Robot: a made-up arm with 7 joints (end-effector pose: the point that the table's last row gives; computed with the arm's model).
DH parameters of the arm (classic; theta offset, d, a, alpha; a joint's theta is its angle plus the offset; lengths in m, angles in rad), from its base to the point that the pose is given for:
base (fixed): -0.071 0 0 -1.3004
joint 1: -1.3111 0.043 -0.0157 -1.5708
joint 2: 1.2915 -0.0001 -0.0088 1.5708
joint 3: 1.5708 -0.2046 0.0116 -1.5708
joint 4: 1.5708 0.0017 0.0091 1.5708
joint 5: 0 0.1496 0 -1.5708
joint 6: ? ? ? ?
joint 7: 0 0 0 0
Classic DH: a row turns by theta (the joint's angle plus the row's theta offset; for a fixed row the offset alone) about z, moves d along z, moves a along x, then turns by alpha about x.
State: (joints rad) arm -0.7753 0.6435 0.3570 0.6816 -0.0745 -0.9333 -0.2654
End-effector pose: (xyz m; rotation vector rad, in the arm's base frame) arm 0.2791 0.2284 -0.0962 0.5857 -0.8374 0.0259
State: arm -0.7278 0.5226 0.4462 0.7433 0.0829 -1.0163 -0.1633
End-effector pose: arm 0.2720 0.2148 -0.1387 0.5548 -0.7896 0.1088
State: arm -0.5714 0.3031 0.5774 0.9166 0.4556 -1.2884 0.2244
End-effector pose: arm 0.2260 0.1719 -0.2370 0.4630 -0.7060 0.2702
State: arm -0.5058 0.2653 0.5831 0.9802 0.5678 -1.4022 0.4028
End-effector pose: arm 0.2011 0.1592 -0.2635 0.4103 -0.7021 0.3171
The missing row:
joint 6: -1.5708 0 0.0408 1.5708
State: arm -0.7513 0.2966 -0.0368 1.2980 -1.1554 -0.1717 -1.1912
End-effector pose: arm 0.2511 0.1328 -0.3005 -0.8792 0.0100 -0.5850
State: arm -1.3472 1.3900 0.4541 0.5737 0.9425 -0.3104 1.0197
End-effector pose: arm 0.1694 0.3025 0.1887 1.3278 -1.5119 1.8202
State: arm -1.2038 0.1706 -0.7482 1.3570 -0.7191 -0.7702 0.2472
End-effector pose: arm 0.3505 0.0079 -0.1777 0.0759 -0.2875 -0.0704
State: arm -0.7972 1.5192 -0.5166 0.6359 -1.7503 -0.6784 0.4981
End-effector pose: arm 0.2285 0.3248 0.0276 -0.2260 -0.6812 0.9248
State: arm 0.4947 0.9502 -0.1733 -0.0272 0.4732 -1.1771 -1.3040
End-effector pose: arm 0.0168 0.1837 -0.2034 0.9251 0.2848 -2.3912
